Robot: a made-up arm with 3 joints.
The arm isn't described. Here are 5 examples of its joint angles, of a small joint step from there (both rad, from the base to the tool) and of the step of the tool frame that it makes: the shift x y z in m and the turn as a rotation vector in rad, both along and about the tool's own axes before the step.
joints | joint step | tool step
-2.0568 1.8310 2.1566 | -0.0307 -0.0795 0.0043 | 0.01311 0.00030 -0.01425 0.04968 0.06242 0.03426
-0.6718 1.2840 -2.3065 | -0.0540 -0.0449 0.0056 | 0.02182 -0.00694 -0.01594 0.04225 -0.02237 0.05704
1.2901 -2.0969 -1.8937 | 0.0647 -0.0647 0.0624 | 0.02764 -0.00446 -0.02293 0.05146 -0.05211 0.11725
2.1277 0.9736 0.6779 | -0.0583 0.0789 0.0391 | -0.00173 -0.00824 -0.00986 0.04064 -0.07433 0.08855
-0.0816 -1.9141 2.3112 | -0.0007 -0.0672 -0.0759 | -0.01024 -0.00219 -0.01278 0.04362 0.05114 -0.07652
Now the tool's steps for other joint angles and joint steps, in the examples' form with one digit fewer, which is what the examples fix.
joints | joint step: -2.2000 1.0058 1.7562 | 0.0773 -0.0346 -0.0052
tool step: -0.0039 -0.0168 -0.0055 0.0481 0.0263 -0.0698
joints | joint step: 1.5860 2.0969 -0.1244 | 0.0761 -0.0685 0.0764
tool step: 0.0077 0.0197 0.0004 -0.0651 -0.0417 0.0093
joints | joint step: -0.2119 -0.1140 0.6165 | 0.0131 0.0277 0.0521
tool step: 0.0113 -0.0059 -0.0022 0.0300 -0.0062 0.0534
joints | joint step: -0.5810 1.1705 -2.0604 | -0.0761 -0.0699 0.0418
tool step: 0.0345 -0.0140 -0.0249 0.0602 -0.0478 0.1108
